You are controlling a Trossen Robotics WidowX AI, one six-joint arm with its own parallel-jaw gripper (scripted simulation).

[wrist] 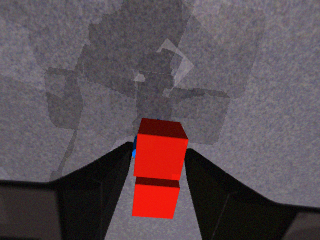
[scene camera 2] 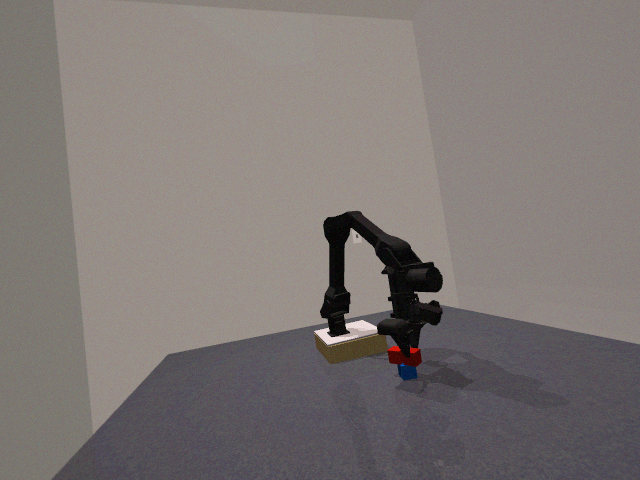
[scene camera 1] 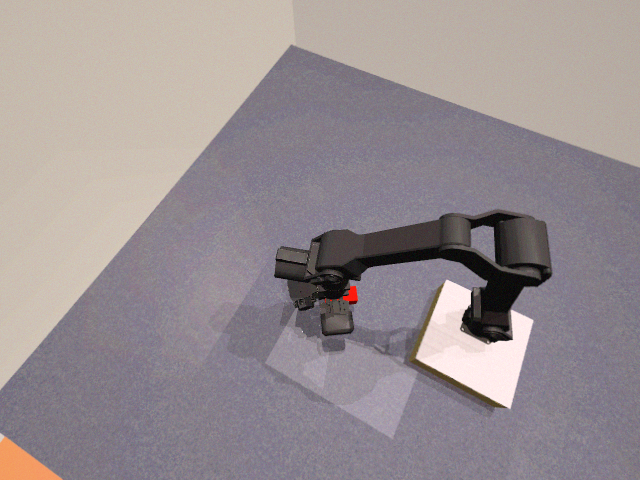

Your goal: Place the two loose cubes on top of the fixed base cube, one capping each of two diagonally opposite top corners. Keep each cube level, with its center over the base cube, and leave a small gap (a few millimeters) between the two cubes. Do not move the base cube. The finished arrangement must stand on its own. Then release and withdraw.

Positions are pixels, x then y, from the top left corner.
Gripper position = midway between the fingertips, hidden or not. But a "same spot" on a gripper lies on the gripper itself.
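The gripper can be seen in scene camera 1 (332,297), and the wrist view and scene camera 2 show it too. On the gripper, (wrist: 88,196) and (scene camera 2: 418,328) are the same spot.
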